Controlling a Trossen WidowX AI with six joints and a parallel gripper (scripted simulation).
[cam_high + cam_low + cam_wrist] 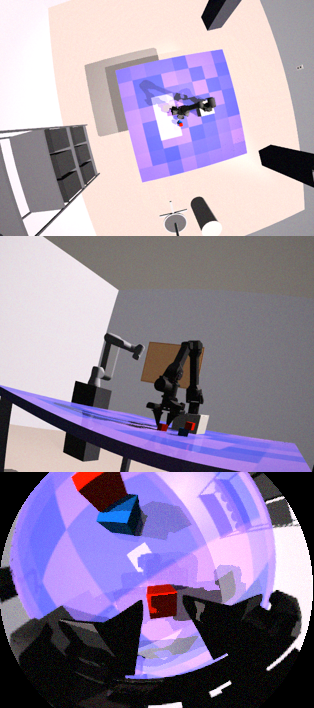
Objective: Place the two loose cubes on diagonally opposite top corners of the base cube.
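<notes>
My gripper tip is now 3 cm short of the blue cube and 11 cm to the right of it.
</notes>
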